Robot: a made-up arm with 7 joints.
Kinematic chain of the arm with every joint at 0, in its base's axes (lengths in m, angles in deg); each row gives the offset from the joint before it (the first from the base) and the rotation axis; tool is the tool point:
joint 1: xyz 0 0 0.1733 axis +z
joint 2: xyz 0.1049 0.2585 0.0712 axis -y
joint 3: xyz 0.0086 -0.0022 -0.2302 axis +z
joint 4: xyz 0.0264 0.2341 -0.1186 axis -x
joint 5: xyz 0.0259 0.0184 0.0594 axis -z
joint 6: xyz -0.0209 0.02 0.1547 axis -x
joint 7: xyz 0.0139 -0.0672 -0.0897 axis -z
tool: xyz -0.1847 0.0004 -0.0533
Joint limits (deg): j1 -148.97..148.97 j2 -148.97..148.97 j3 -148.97..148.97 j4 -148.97..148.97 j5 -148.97..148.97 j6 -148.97..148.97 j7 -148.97..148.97
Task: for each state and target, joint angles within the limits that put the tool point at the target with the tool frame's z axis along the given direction. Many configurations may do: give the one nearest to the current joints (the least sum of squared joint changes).
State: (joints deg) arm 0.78 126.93 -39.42 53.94 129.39 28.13 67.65
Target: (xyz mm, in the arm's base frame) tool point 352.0 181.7 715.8 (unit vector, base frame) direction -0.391 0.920 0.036
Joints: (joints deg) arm -39.09 128.58 -40.52 54.54 131.29 10.46 64.06
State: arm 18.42 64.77 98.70 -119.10 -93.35 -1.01 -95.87
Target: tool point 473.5 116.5 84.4 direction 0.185 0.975 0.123
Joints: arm -4.38 109.61 134.29 -110.57 -100.97 -41.53 -97.05
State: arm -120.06 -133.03 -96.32 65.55 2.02 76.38 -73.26
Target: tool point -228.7 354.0 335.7 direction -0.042 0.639 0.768
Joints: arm -101.50 -148.97 -147.87 117.36 -1.74 50.31 -87.80
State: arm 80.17 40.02 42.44 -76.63 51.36 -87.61 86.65
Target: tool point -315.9 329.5 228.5 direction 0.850 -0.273 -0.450
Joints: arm 68.40 29.49 49.15 -63.16 53.52 -77.58 70.08
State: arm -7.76 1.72 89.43 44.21 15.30 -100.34 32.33
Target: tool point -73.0 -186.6 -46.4 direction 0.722 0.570 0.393
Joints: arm -5.03 25.83 136.39 23.65 7.63 -109.89 19.53
